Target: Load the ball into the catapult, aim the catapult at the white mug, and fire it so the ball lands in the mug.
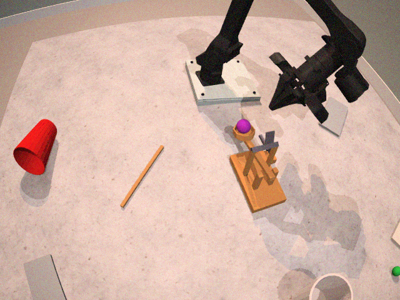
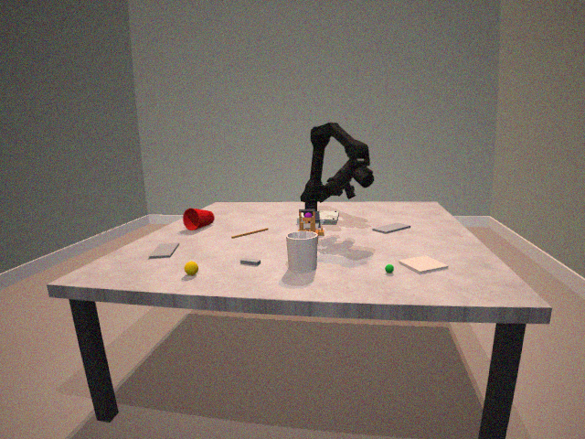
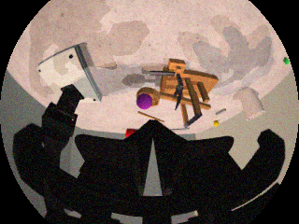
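The purple ball lies 20 mm behind my gripper tip, 50 mm to the right of it and 60 mm below it. Also, from my gripper tip: orange wooden catapult: 60 mm ahead, 30 mm to the right, 70 mm below; then white mug: 400 mm ahead, 70 mm to the right, 90 mm below; then thin wooden stick: 280 mm to the right, 120 mm below.
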